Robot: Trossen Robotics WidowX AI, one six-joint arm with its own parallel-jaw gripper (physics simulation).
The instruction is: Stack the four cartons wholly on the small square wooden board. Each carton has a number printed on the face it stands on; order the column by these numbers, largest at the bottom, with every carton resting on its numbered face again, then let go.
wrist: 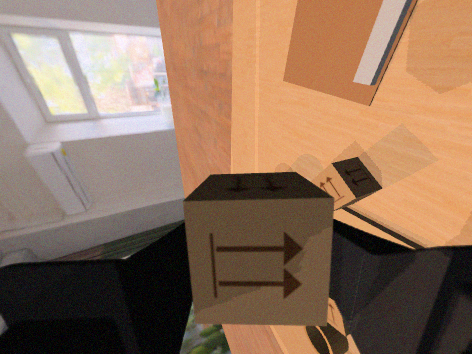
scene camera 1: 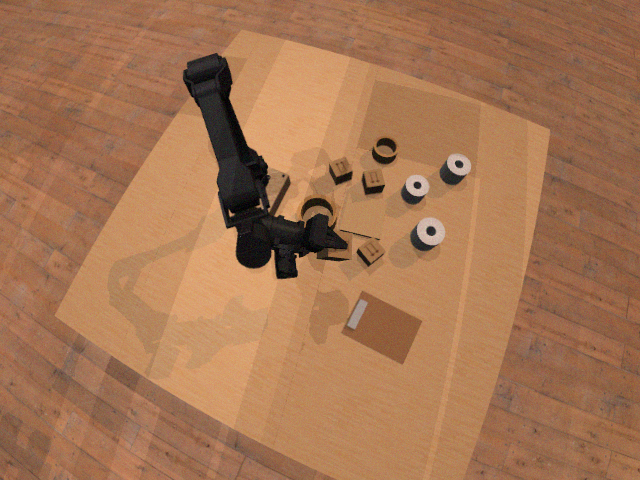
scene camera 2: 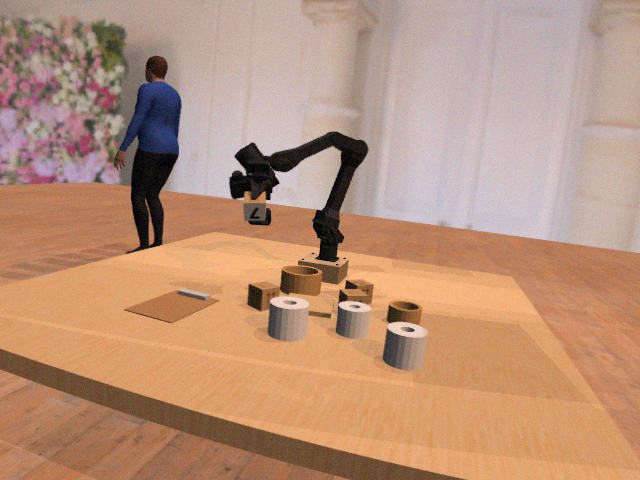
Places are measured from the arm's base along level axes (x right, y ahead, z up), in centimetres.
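Pixels of known places: gripper, fingertip midpoint: point(wrist: 253, 216) point(scene camera 1: 341, 248) point(scene camera 2: 253, 209); arm's base, origin of the base link: point(scene camera 2: 327, 258).
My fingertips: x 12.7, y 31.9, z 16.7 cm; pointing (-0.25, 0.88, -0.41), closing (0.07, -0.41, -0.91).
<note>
For each thing: its top centre in the pictures, then the offset to it from my fingertips.
- brown carton, middle of its top: point(wrist: 180, 259) point(scene camera 1: 334, 241) point(scene camera 2: 256, 191) dz +4.5, dx +0.3, dy -1.4 cm
- small square board, middle of its top: point(wrist: 360, 255) point(scene camera 2: 309, 302) point(scene camera 1: 364, 215) dz -21.2, dx -17.3, dy +1.0 cm
- large ring, middle of its top: point(scene camera 2: 302, 270) point(scene camera 1: 316, 212) dz -16.5, dx -10.9, dy -11.3 cm
- smaller ring, middle of its top: point(scene camera 2: 405, 305) point(wrist: 316, 339) point(scene camera 1: 386, 146) dz -18.3, dx -40.7, dy -1.0 cm
- clipboard, middle of its top: point(wrist: 325, 42) point(scene camera 2: 174, 300) point(scene camera 1: 383, 327) dz -21.2, dx +10.3, dy +17.9 cm
My gripper point(scene camera 1: 338, 243) point(scene camera 2: 256, 198) point(wrist: 253, 216) is shut on a brown carton point(scene camera 1: 336, 253) point(scene camera 2: 254, 211) point(wrist: 260, 300), high above the table. Its pale numbered face is turned sideways to scene camera 2 and shows what looks like an inverted 7. Arrows on another face point right in the wrist view. The small square board point(scene camera 1: 361, 214) point(scene camera 2: 323, 305) lies on the table. One carton point(scene camera 1: 370, 251) point(scene camera 2: 263, 295) point(wrist: 356, 181) stands beside it. Two other cartons point(scene camera 1: 340, 170) point(scene camera 1: 373, 181) stand off its opposite side. Their numbers are hidden.
White rolls point(scene camera 1: 450, 175) point(scene camera 1: 415, 197) point(scene camera 1: 428, 243) stand beyond the board from the robot base point(scene camera 1: 279, 187) point(scene camera 2: 330, 269). A large ring point(scene camera 2: 301, 283) stands between base and board, a smaller ring point(scene camera 2: 404, 314) near the rolls. A clipboard point(scene camera 1: 387, 330) point(scene camera 2: 170, 308) point(wrist: 330, 45) lies flat.
</note>
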